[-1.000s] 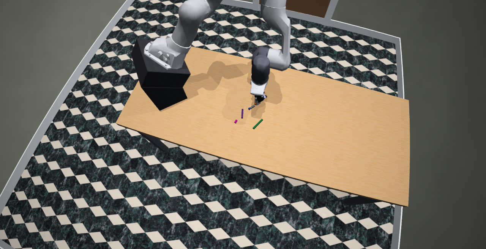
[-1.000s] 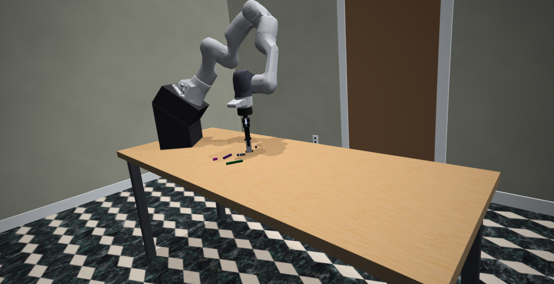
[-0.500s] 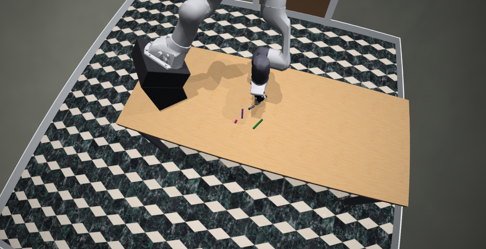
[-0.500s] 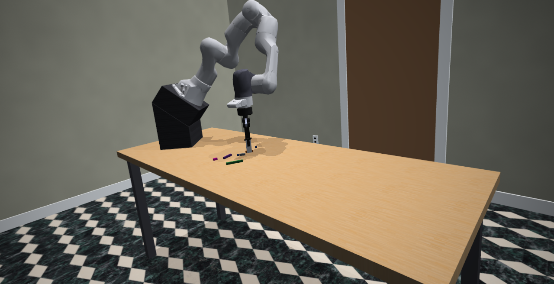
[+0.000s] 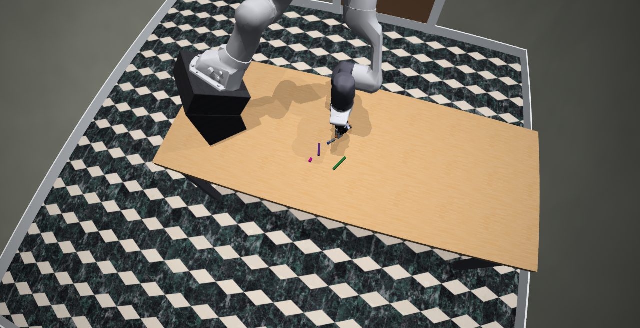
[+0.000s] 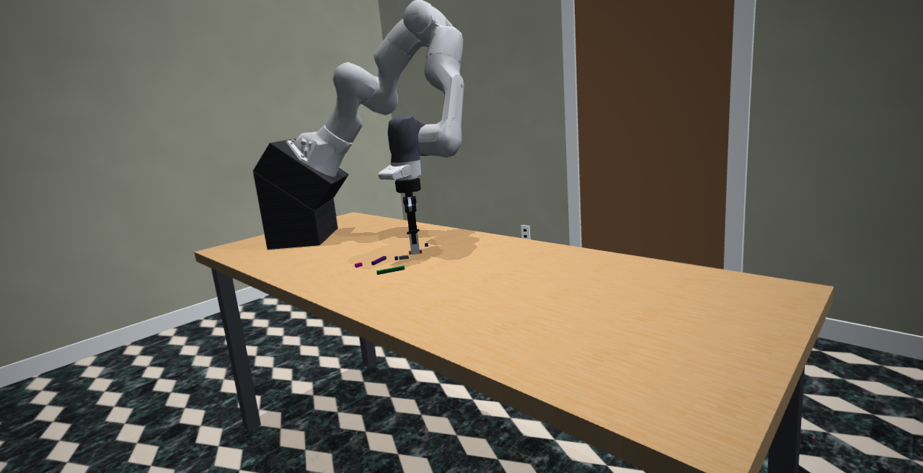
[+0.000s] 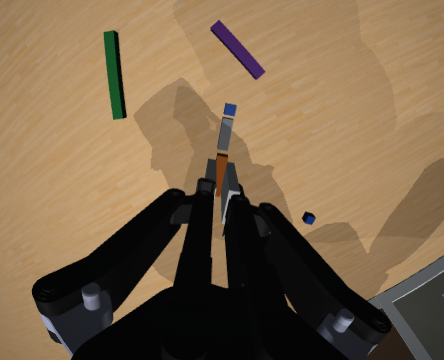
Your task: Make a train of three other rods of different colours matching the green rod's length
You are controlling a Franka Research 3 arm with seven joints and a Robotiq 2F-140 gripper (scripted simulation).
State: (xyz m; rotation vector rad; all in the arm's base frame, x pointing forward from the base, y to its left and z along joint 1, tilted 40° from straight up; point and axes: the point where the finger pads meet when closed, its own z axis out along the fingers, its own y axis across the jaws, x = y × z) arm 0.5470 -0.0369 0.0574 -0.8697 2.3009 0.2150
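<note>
Now: hand 3 cm above the orange rod. Round my hand: purple rod: 9 cm to the right, 7 cm behind, 4 cm below; then grey rod: 4 cm below, 3 cm to the right, 2 cm behind; then green rod: 13 cm to the right, 4 cm below, 3 cm ahead.
</note>
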